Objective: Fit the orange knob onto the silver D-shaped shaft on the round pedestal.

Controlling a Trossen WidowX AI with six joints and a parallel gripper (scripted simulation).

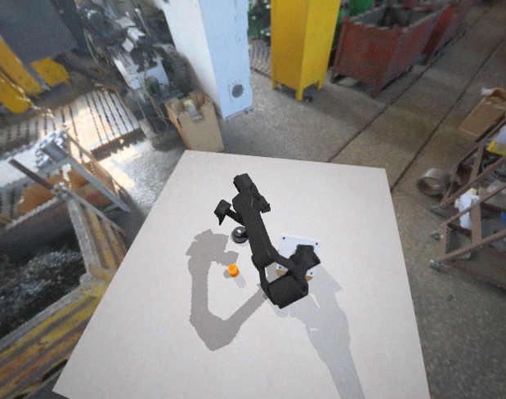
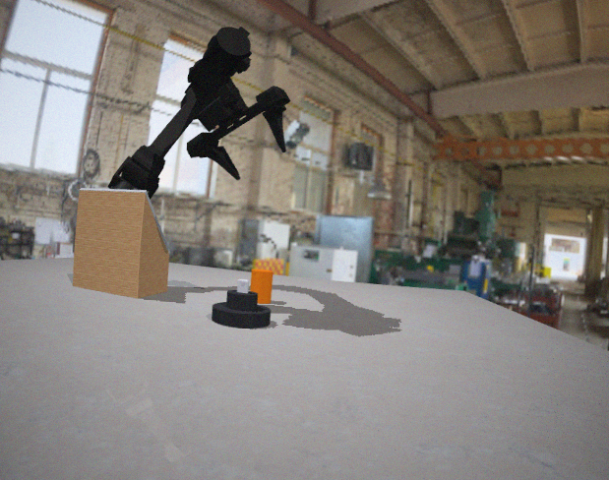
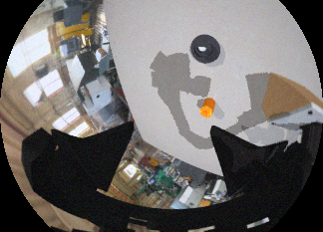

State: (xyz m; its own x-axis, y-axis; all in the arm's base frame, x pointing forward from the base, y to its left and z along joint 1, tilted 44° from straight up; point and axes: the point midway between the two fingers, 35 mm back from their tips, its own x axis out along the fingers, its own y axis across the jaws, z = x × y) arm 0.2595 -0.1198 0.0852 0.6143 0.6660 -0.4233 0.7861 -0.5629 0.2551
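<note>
Now: the orange knob 100 mm to the left of my gripper tip and 200 mm below it. Also, from my gripper tip: black round pedestal (10 mm ahead, 80 mm to the right, 210 mm below).
</note>
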